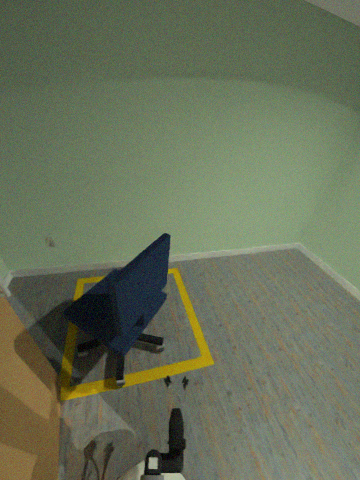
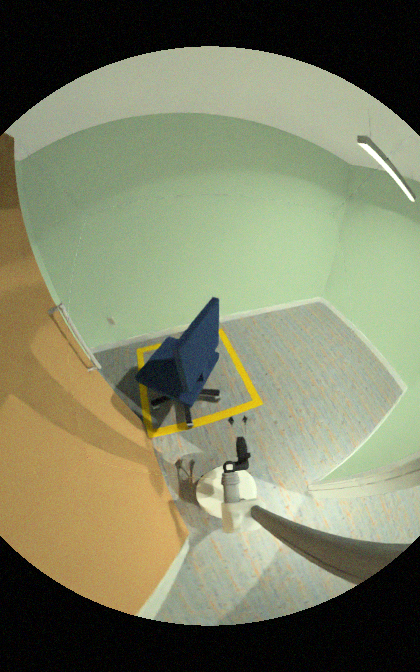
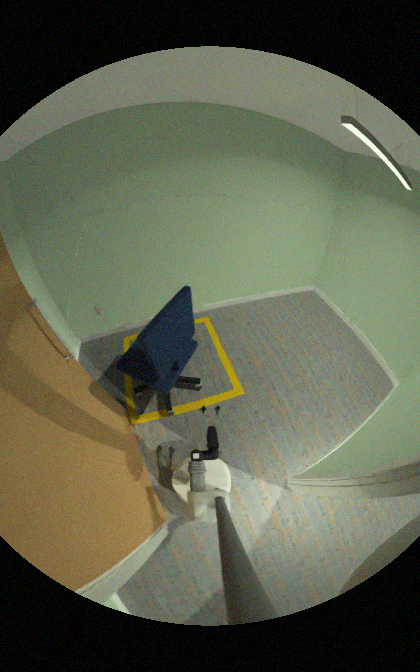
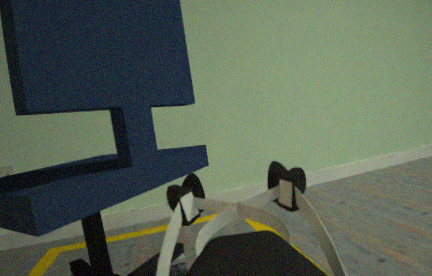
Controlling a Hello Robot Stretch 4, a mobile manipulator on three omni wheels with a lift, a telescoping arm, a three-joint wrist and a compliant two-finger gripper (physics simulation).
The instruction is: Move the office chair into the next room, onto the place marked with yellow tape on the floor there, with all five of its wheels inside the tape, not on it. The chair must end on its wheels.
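Frame: origin at the robot's base, x up, y ahead, z left, level; metres.
Seen in the pictures: gripper, fingertip midpoint: (image 1: pixel 176 375) (image 2: pixel 236 415) (image 3: pixel 209 404) (image 4: pixel 235 183).
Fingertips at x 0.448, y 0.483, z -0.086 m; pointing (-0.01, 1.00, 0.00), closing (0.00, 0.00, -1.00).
Offsets run from my fingertips to a thing's top centre. "pt": to the spot under its first point.
The blue office chair (image 1: pixel 142 280) (image 2: pixel 200 345) (image 3: pixel 170 330) (image 4: pixel 100 55) stands upright on its base over the yellow tape outline (image 1: pixel 194 326) (image 2: pixel 240 365) (image 3: pixel 223 355) (image 4: pixel 135 233). Its front wheel {pt dx -0.406, dy +0.089, dz +0.336 m} (image 1: pixel 120 382) (image 2: pixel 189 425) (image 3: pixel 170 412) overlaps the near tape strip. The right wheel {pt dx -0.409, dy +0.331, dz +0.096 m} (image 1: pixel 159 348) is inside the tape; the left one {pt dx -0.393, dy +0.265, dz +0.649 m} (image 1: pixel 82 351) is close to the left strip. The other wheels are hidden under the seat. My gripper (image 1: pixel 176 381) (image 2: pixel 237 420) (image 3: pixel 210 409) (image 4: pixel 235 183) is open and empty, to the near right of the chair, apart from it.
An orange-brown door or panel (image 1: pixel 25 400) (image 2: pixel 90 480) (image 3: pixel 75 450) with a handle {pt dx +0.664, dy +0.043, dz +0.666 m} (image 2: pixel 77 340) (image 3: pixel 49 332) is close on the left. The green wall (image 1: pixel 200 175) (image 4: pixel 300 75) is behind the chair. My round base (image 2: pixel 205 492) (image 3: pixel 181 482) is below the arm.
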